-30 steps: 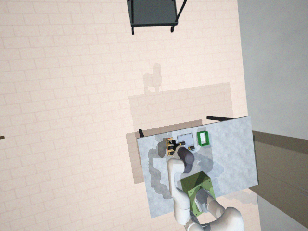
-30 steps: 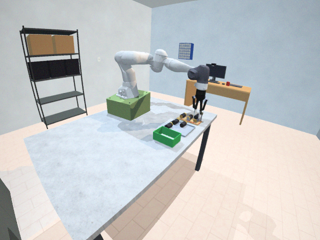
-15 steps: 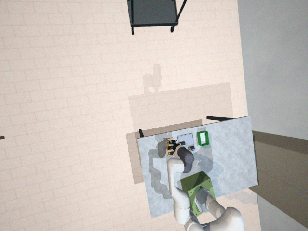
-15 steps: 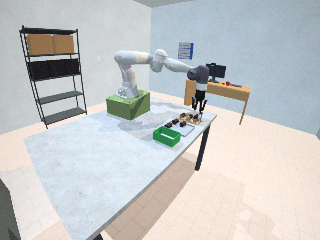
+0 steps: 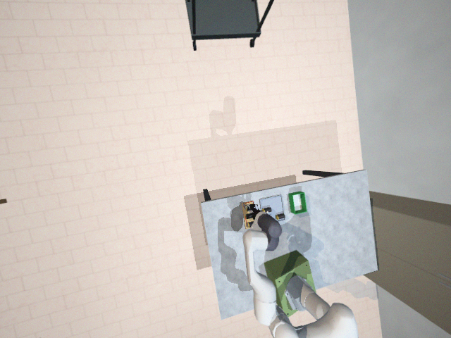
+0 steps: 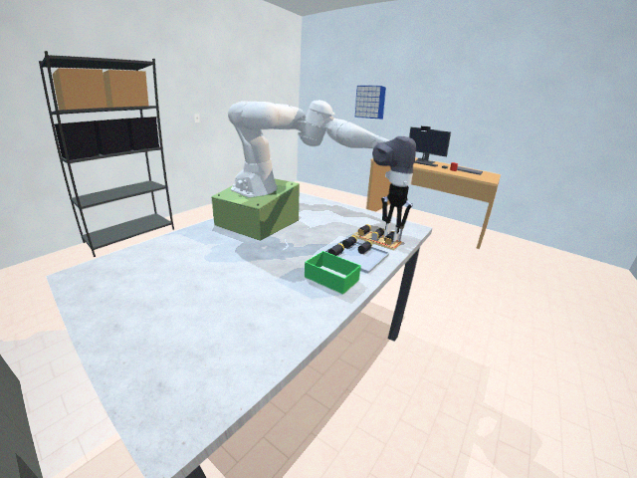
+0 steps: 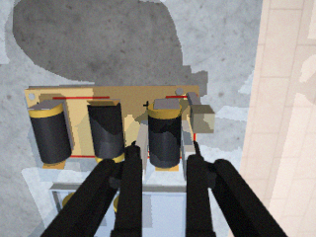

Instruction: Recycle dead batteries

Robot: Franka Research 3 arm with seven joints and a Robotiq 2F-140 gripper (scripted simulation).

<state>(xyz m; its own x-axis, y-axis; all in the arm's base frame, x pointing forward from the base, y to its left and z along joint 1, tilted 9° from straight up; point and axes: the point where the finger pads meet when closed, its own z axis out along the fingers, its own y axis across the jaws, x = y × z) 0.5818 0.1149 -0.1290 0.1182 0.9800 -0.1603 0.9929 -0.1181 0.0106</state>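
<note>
Right now the post is 3 cm to the left of my hand, 3 cm ahead of it and 2 cm below it. Also, from my hand: grey tray: 18 cm to the right, 8 cm behind, 5 cm below; then green recycling box: 38 cm to the right, 8 cm behind, 4 cm below.
</note>
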